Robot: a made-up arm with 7 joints. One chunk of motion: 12 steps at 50 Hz.
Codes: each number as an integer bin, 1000 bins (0 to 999) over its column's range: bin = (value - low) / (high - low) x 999, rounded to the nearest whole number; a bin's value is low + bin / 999 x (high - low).
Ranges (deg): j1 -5..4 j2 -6..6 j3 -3..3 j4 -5..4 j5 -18..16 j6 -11..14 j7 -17..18
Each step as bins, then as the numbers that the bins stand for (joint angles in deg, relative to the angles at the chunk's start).
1 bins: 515 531 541 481 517 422 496
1 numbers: -0.36 0.38 0.25 -0.67 -0.40 -0.44 0.38
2 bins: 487 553 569 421 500 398 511
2 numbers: -0.61 0.64 0.42 -1.21 -0.98 -1.04 0.90
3 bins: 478 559 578 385 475 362 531
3 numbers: -0.69 0.71 0.47 -1.53 -1.83 -1.94 1.60
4 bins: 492 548 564 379 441 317 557
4 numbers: -0.57 0.58 0.39 -1.59 -2.99 -3.07 2.51
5 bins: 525 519 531 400 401 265 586
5 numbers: -0.27 0.23 0.19 -1.40 -4.35 -4.37 3.53
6 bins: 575 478 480 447 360 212 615
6 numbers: 0.18 -0.26 -0.12 -0.97 -5.75 -5.69 4.55
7 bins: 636 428 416 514 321 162 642
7 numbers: 0.73 -0.86 -0.50 -0.37 -7.08 -6.95 5.49
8 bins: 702 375 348 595 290 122 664
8 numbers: 1.32 -1.50 -0.91 0.36 -8.13 -7.95 6.26
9 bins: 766 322 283 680 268 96 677
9 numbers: 1.90 -2.13 -1.30 1.13 -8.88 -8.60 6.72
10 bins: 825 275 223 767 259 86 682
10 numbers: 2.43 -2.70 -1.66 1.91 -9.19 -8.85 6.89
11 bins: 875 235 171 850 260 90 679
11 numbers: 2.88 -3.18 -1.97 2.66 -9.15 -8.75 6.79
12 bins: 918 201 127 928 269 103 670
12 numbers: 3.27 -3.59 -2.24 3.36 -8.84 -8.42 6.47
